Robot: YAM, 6 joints.
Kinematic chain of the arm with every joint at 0, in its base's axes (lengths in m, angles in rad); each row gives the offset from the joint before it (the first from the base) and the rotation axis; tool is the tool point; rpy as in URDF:
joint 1: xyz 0 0 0.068 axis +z
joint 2: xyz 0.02 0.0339 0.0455 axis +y
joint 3: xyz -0.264 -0.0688 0 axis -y
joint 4: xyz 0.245 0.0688 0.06 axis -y
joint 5: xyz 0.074 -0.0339 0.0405 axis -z
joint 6: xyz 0.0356 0 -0.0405 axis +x
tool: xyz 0 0 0 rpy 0 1.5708 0
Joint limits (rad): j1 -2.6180..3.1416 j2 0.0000..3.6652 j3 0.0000..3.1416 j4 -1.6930..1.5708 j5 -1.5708..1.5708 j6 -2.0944..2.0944
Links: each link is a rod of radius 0.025 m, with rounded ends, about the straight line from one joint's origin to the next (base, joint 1, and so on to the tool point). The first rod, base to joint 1, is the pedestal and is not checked.
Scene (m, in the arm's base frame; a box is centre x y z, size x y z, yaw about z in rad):
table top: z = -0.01
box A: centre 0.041 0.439 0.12 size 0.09 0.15 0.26 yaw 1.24
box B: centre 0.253 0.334 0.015 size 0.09 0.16 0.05 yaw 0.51
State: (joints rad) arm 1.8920 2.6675 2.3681 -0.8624 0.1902 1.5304
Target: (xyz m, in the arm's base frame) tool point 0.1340 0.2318 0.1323
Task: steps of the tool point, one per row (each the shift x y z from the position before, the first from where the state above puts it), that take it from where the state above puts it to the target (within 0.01 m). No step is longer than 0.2 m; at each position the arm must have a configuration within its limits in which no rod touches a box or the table.
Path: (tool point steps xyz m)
1: -0.0267 -0.0340 0.1571
2: -0.0004 -0.0785 0.1452
3: 0.0333 -0.1118 0.1167
4: 0.0678 -0.1284 0.0747
5: 0.0344 0.1337 -0.0882
6: 0.1205 0.0771 -0.1179
7: 0.1467 -0.0216 -0.1301
8: 0.1024 -0.1107 -0.1231
9: 0.0155 -0.1468 -0.0991
10: -0.0881 0.0874 0.0373
11: -0.1041 0.0414 0.0406

